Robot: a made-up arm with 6 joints.
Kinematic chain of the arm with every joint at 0, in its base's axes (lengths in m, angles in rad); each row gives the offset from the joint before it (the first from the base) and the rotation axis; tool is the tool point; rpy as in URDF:
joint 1: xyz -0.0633 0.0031 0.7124 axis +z
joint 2: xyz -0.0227 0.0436 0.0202 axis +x
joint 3: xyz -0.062 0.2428 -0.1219 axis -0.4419 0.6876 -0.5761
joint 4: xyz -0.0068 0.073 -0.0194 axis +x
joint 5: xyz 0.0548 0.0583 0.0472 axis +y
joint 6: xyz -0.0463 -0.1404 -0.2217 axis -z
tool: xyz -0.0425 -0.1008 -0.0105 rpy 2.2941 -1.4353 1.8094
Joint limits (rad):
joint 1: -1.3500..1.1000
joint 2: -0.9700..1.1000
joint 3: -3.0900..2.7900
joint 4: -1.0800..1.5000
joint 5: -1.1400..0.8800
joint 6: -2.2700..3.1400
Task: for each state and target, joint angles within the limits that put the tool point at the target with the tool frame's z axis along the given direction. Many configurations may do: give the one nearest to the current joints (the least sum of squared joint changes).
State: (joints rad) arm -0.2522 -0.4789 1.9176 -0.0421 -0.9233 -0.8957
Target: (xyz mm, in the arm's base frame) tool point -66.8 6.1 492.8 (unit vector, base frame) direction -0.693 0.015 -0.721
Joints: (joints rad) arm 0.5587 -0.1565 1.2262 0.0170 -1.0694 -1.5998
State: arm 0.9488 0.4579 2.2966 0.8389 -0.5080 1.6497
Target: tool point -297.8 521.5 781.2 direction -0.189 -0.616 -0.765
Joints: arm 0.1583 1.0626 1.4769 0.9807 -0.6667 1.6269
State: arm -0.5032 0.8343 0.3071 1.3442 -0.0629 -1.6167
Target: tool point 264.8 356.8 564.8 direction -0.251 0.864 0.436
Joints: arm -0.6252 0.5486 0.3241 0.7631 -0.3282 -1.7752
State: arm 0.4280 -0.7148 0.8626 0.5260 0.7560 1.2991
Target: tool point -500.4 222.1 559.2 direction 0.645 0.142 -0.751
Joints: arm 0.4490 0.1451 0.5318 0.4859 0.3865 1.0613
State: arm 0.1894 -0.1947 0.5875 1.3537 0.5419 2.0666
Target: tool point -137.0 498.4 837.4 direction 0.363 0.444 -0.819
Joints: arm -0.4440 0.5940 0.4130 1.2088 0.8235 1.8112
